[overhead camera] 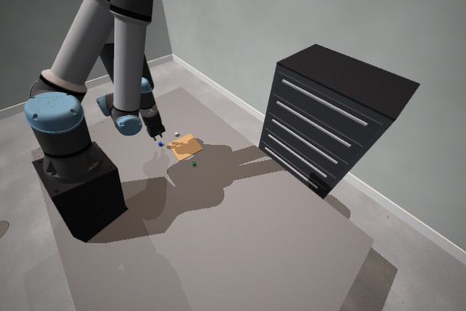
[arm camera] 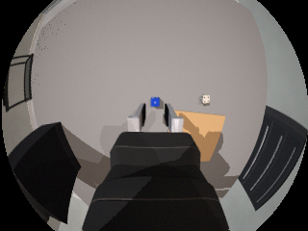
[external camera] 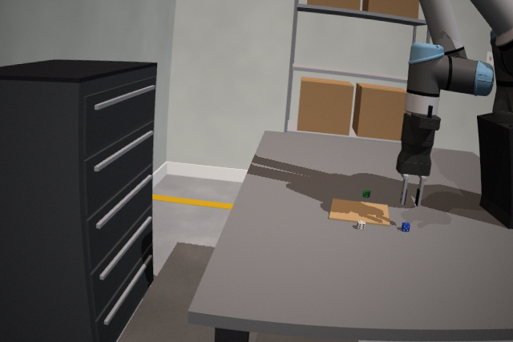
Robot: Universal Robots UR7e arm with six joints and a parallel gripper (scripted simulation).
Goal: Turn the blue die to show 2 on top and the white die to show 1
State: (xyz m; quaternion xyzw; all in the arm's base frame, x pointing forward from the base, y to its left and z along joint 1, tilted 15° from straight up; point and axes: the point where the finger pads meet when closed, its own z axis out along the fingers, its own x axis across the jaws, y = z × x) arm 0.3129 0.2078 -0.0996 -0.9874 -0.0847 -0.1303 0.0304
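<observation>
Now: hand 70 mm above the blue die. From my hand the other things lie so: orange mat (110 mm ahead, 80 mm below, 70 mm to the right); then green die (200 mm to the right, 110 mm ahead, 70 mm below); then white die (100 mm ahead, 70 mm below, 30 mm to the left).
</observation>
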